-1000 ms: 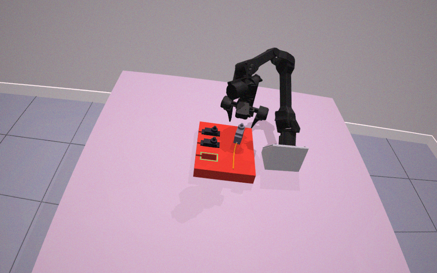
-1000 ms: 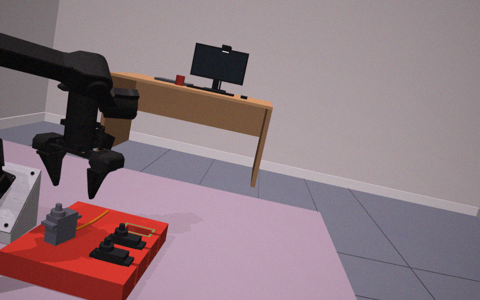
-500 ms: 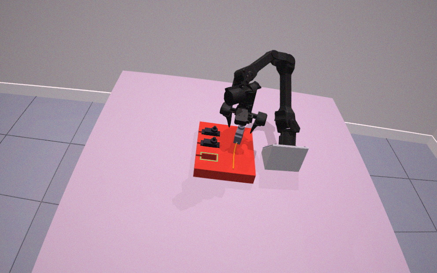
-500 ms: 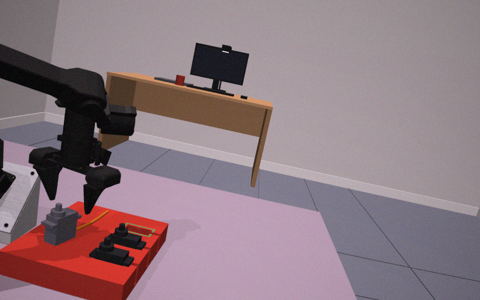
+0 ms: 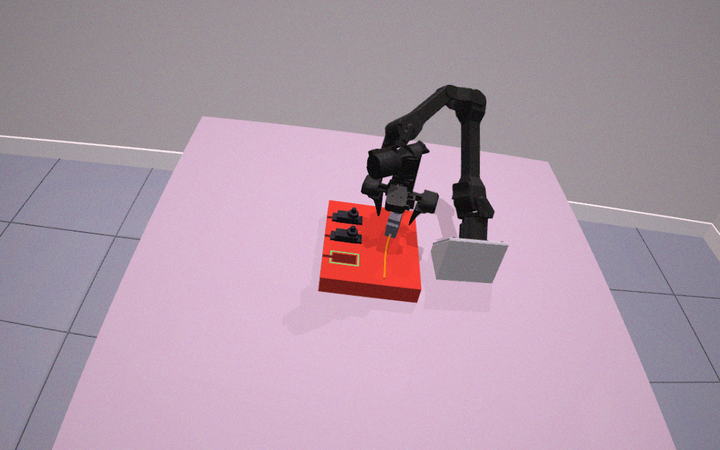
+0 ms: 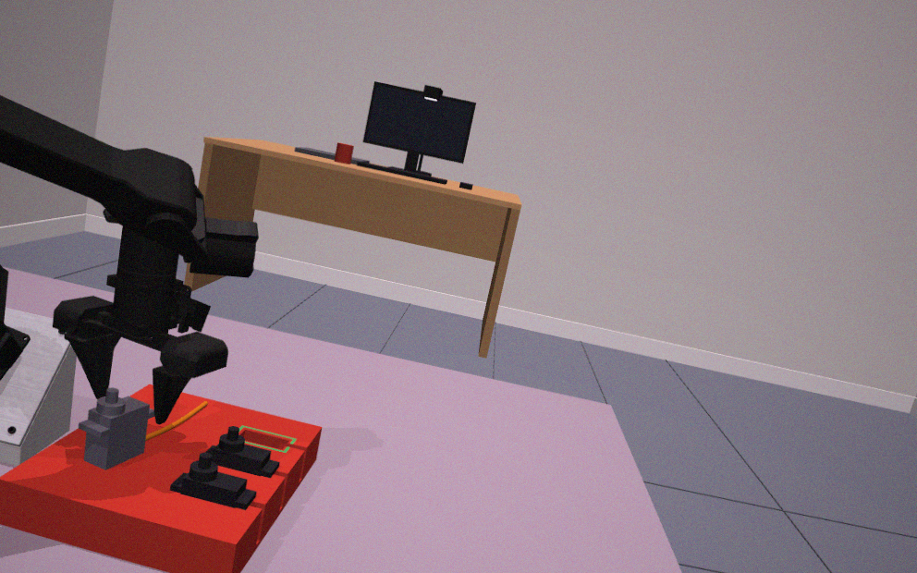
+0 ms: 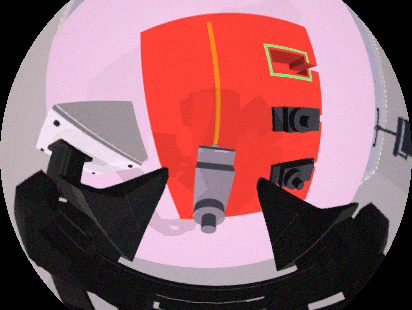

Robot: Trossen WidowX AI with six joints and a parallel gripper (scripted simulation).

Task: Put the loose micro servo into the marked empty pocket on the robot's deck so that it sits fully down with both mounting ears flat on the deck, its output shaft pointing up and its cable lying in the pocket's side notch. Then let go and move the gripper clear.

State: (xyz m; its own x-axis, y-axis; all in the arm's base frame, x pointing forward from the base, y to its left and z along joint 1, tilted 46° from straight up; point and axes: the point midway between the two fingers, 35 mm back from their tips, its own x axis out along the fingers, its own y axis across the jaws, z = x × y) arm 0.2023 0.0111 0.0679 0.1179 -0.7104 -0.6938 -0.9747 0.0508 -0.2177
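The red deck is 10 mm ahead of my gripper tip, 40 mm to the left of it and 70 mm below it.
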